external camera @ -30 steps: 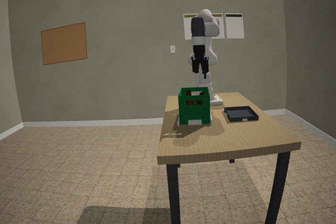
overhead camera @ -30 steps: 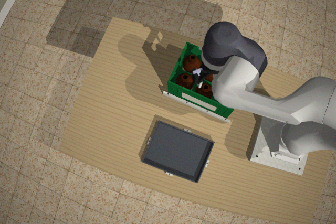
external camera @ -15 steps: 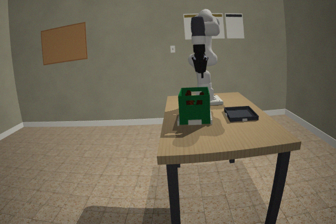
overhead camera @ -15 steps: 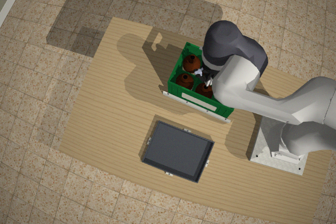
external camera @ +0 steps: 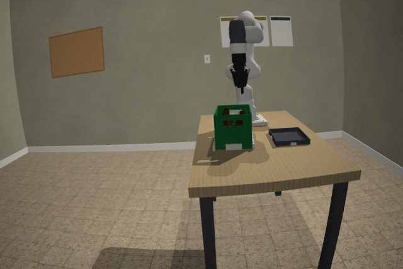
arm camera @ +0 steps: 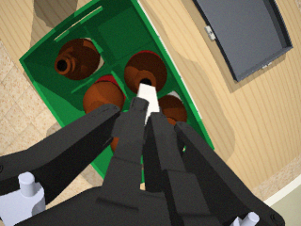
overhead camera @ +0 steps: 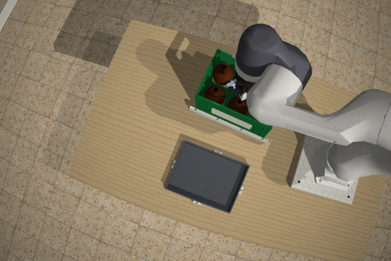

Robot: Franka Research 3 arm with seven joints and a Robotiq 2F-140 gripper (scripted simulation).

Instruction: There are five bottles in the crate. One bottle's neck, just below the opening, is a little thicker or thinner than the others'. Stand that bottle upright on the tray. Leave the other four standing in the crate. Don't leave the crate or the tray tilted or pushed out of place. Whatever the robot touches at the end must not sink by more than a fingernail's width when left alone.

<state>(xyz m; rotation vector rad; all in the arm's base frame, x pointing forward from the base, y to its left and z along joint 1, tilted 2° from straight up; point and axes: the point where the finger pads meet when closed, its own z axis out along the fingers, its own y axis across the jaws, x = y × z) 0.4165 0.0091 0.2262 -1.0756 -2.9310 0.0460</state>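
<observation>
Right now the green crate is 17 cm below my hand, 5 cm to the right of it and 1 cm ahead of it. Also, from my hand: glass bottle: 17 cm below; dark grey tray: 26 cm to the left, 24 cm below, 3 cm behind.
</observation>
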